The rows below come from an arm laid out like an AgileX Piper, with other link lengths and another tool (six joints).
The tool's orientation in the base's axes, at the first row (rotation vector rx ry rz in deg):
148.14, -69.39, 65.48
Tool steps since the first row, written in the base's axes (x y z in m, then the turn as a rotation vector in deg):
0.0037, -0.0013, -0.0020, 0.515, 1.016, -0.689
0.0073, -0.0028, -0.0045, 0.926, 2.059, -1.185
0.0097, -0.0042, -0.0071, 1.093, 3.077, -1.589
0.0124, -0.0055, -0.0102, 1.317, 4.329, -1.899
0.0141, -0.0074, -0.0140, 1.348, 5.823, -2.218
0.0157, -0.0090, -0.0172, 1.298, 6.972, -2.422
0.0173, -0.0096, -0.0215, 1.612, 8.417, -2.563
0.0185, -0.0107, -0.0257, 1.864, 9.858, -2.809
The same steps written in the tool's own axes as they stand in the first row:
0.0011, -0.0012, 0.0041, -0.882, -0.889, 0.452
0.0019, -0.0020, 0.0086, -1.698, -1.771, 0.693
0.0021, -0.0021, 0.0124, -2.540, -2.491, 0.730
0.0020, -0.0023, 0.0167, -3.446, -3.432, 0.652
0.0015, -0.0013, 0.0211, -4.592, -4.406, 0.381
0.0011, -0.0005, 0.0249, -5.477, -5.114, 0.098
-0.0007, -0.0002, 0.0292, -6.359, -6.290, -0.115
-0.0022, 0.0008, 0.0333, -7.332, -7.396, -0.288

